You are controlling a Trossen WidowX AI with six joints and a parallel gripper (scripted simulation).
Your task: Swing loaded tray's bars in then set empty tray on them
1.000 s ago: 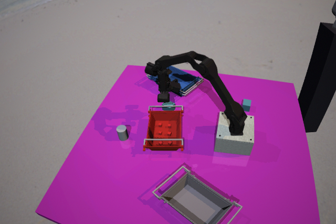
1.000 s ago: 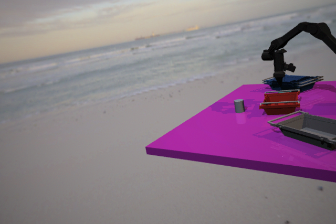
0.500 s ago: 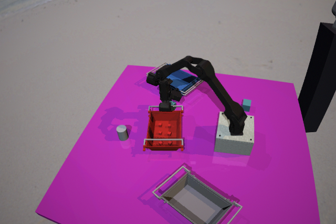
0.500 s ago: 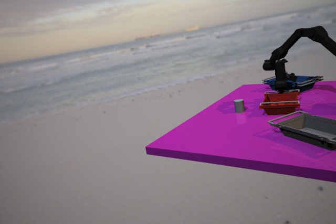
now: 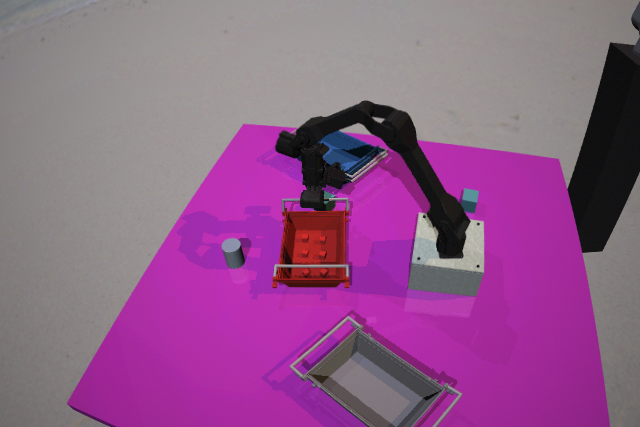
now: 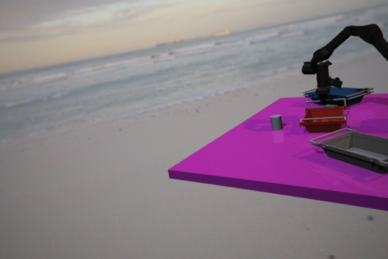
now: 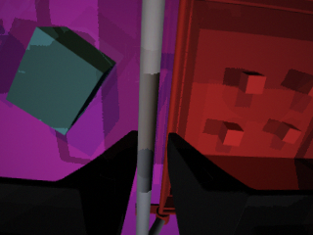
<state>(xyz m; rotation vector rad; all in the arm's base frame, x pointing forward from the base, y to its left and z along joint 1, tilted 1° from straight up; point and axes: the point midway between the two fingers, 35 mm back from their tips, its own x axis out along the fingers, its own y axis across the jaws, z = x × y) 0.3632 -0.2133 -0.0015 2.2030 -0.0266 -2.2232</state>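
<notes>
Now: gripper tip 570 mm to the right of the grey tray, 160 mm past it and 30 mm above it. Round my gripper tip: grey cylinder: 230 mm ahead, 160 mm to the left, 40 mm below.
</notes>
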